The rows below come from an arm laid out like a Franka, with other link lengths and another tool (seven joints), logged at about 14 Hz.
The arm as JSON. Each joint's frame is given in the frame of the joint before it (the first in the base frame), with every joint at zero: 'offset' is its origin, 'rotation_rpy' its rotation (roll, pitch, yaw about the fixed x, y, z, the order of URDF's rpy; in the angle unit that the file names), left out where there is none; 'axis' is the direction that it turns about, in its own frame. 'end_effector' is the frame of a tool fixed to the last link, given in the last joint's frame.
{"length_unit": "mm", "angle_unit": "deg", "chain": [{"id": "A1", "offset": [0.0, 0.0, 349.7], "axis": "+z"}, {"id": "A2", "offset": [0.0, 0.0, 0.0], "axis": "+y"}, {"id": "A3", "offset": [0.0, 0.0, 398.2], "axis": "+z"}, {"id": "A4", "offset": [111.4, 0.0, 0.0], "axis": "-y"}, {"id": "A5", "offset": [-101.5, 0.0, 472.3], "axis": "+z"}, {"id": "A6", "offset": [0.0, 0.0, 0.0], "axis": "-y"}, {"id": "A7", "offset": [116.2, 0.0, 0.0], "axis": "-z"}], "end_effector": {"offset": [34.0, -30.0, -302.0], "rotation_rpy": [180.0, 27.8, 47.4]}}
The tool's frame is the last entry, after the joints.
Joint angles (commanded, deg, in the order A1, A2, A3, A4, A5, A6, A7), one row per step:
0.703, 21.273, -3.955, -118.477, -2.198, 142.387, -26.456
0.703, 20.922, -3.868, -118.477, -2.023, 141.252, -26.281
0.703, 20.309, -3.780, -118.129, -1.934, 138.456, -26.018
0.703, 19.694, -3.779, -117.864, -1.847, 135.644, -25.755
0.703, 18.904, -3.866, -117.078, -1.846, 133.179, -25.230
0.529, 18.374, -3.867, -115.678, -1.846, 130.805, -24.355
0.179, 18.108, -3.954, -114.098, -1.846, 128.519, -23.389
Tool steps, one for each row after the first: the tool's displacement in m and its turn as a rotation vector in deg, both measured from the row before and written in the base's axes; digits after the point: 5 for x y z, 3 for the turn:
-0.00426, 0.00132, 0.00144, 0.182, 0.765, -0.282
-0.00831, 0.00111, 0.00377, 0.151, 1.815, -0.368
-0.00962, -0.00006, 0.00336, 0.119, 1.913, -0.446
-0.00215, -0.00175, 0.01195, -0.013, 0.864, -0.698
0.00282, -0.00334, 0.01474, -0.044, 0.406, -1.123
0.00322, -0.00710, 0.01342, -0.095, 0.398, -1.465

